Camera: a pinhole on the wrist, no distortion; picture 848 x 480 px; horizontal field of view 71.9 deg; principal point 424.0 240.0 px. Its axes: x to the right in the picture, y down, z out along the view. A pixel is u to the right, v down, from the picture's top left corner.
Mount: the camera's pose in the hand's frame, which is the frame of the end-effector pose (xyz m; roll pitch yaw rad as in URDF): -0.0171 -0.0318 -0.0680 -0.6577 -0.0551 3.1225
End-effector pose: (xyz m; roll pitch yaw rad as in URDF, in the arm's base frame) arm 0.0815 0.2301 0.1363 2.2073 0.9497 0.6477
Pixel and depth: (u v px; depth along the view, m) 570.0 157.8 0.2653
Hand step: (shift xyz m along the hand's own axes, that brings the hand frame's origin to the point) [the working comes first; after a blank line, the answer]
In the camera's frame: 0.0663 -0.0373 0.2653

-0.0730 -0.1634 0.1681
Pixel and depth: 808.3 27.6 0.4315
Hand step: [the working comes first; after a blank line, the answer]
In the camera's frame: 0.2836 -0.1568 0.4315

-0.2788 -0.1665 0.3843
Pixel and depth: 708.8 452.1 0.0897
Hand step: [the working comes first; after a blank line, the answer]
In the camera's frame: 0.0437 0.0325 0.0897

-0.0594 -0.1116 -0.0146
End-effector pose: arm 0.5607 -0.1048 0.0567 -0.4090 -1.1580 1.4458
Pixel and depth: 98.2 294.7 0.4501
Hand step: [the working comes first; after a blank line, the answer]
In the camera's frame: -0.2508 0.0421 0.4501

0.2456 -0.3453 0.2482
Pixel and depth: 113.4 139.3 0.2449
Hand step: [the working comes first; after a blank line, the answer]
In the camera's frame: -0.1301 -0.0422 0.2449

0.1227 -0.1508 0.1441
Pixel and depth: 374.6 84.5 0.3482
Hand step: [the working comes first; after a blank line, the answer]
In the camera's frame: -0.0294 -0.0926 0.3482

0.0279 -0.1722 0.2621
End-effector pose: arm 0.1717 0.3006 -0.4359 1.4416 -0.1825 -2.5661
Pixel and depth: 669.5 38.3 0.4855
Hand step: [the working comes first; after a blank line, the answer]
In the camera's frame: 0.2039 -0.1675 0.4855

-0.1970 -0.1926 0.4291
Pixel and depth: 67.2 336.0 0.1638
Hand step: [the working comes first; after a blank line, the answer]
In the camera's frame: -0.1000 0.0269 0.1638

0.0866 -0.1552 0.0395
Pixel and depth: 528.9 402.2 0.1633
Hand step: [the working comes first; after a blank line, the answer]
In the camera's frame: 0.0293 0.0453 0.1633

-0.0433 -0.1670 0.0350
